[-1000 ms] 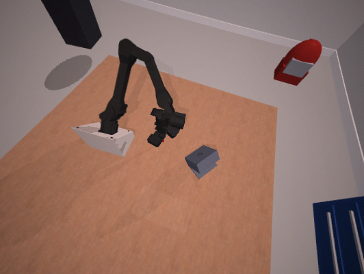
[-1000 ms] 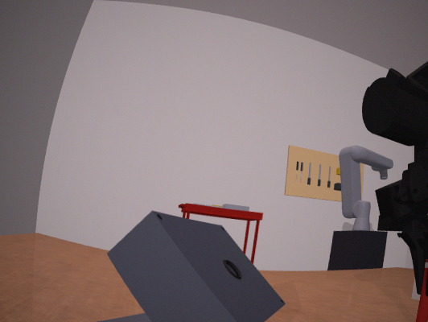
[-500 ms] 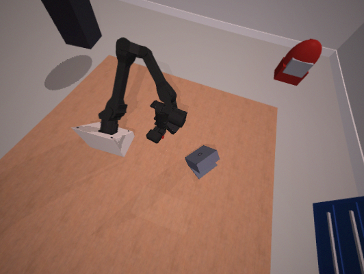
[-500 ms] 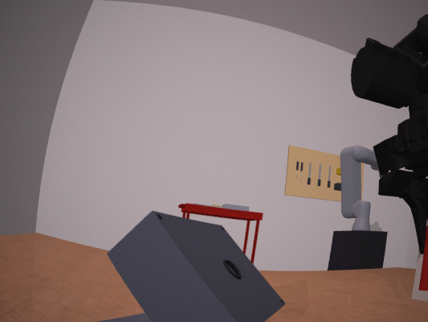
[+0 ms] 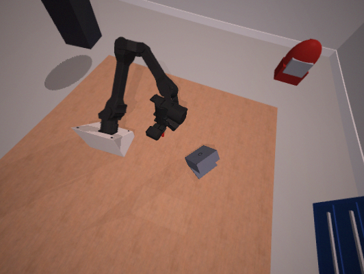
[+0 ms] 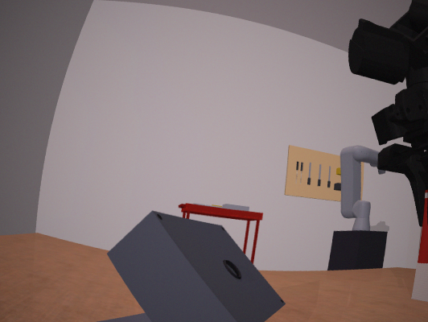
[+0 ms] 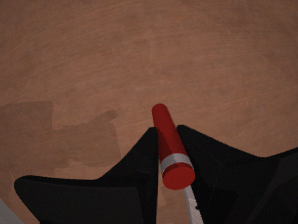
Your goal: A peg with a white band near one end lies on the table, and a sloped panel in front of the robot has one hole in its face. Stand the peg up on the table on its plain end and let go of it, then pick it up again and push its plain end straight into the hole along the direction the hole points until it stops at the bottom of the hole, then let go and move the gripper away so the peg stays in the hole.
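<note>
My gripper tip is now 22 cm short of the grey sloped panel, 7 cm to the left of it and 7 cm above it. Also, from my gripper tip: red peg 2 cm above.
</note>
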